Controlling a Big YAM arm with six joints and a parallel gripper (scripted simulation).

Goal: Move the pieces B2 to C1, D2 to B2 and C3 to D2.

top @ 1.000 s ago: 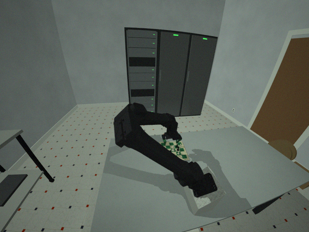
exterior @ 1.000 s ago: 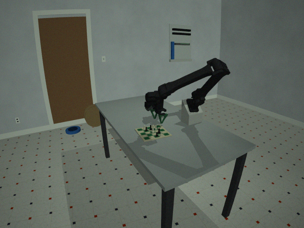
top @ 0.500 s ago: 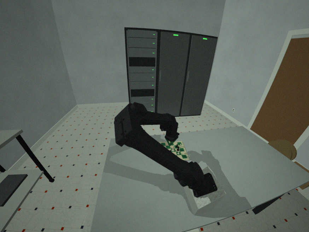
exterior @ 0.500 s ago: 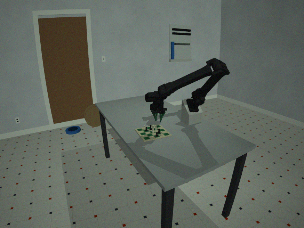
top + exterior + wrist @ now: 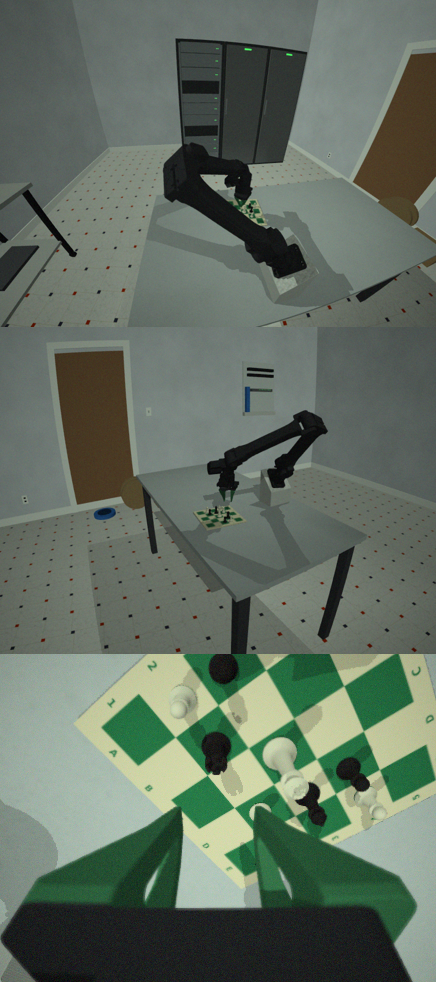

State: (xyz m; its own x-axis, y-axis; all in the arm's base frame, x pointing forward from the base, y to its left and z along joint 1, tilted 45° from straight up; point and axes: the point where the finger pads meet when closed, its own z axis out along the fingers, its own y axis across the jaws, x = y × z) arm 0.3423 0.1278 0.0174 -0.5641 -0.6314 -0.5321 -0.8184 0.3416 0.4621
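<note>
Now: hand 3 cm short of the tall white piece, 3 cm to the left of it and 7 cm above it. Round my hand: chessboard 4 cm ahead, 3 cm to the right, 10 cm below.
</note>
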